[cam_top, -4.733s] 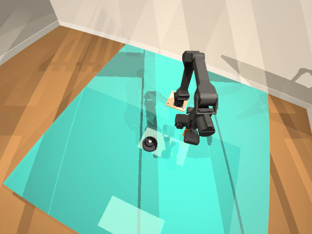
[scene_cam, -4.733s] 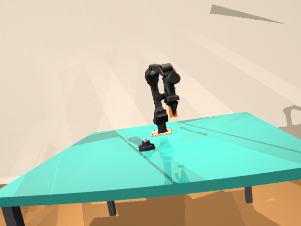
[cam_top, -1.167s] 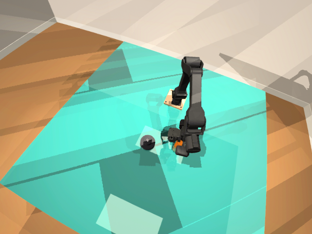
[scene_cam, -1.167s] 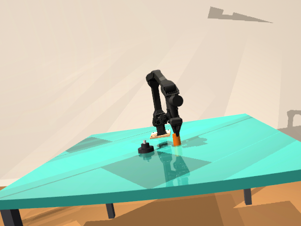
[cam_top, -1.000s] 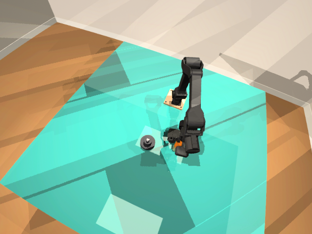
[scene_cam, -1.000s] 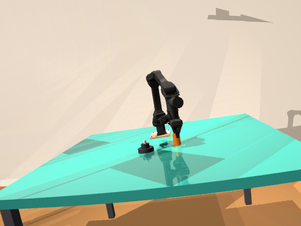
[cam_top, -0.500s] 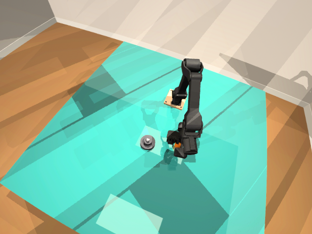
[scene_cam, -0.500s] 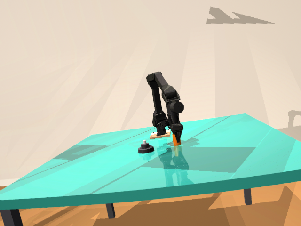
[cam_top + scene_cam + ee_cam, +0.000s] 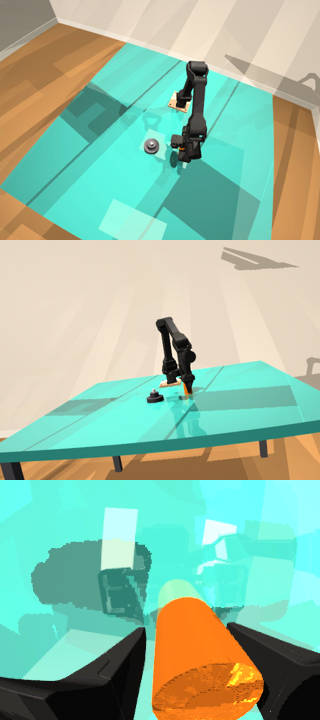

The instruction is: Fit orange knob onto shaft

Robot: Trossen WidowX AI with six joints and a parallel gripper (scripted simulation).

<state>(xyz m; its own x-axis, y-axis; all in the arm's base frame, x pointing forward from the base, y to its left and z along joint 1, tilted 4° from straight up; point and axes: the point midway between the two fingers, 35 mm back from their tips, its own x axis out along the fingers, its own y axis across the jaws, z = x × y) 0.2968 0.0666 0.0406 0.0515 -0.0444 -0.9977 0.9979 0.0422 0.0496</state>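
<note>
My gripper tip is 3 cm short of the round black pedestal, 17 cm to the left of it and 2 cm below it. From my gripper tip the other things lie so: orange knob 3 cm above.
</note>
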